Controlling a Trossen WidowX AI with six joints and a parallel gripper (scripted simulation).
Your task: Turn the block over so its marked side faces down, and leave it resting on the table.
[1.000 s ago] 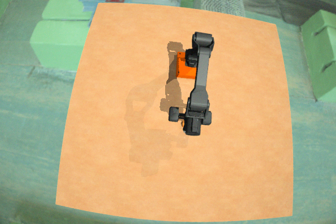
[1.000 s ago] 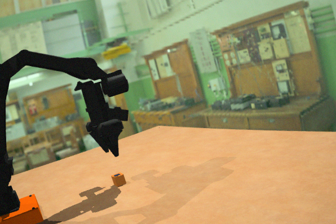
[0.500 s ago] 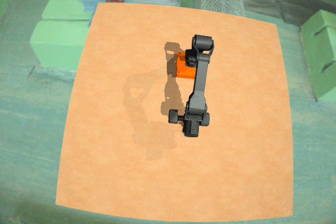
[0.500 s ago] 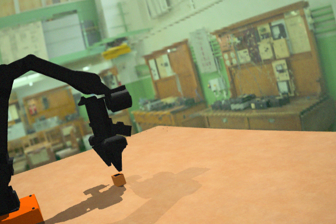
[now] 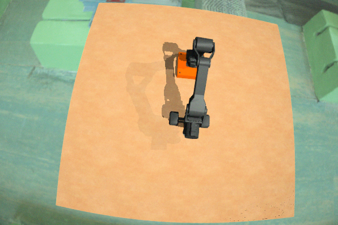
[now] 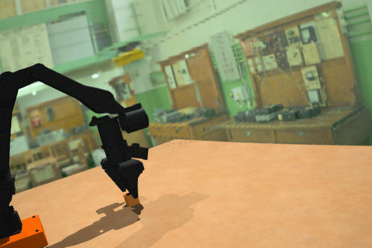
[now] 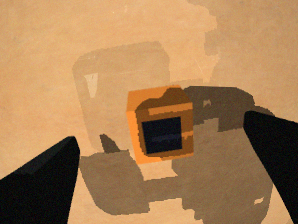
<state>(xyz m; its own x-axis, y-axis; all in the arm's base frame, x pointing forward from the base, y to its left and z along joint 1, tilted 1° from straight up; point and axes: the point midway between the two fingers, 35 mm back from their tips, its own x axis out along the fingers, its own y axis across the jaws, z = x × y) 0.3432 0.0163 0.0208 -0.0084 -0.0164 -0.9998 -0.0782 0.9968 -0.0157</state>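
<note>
My gripper tip is now right at the orange block.
</note>
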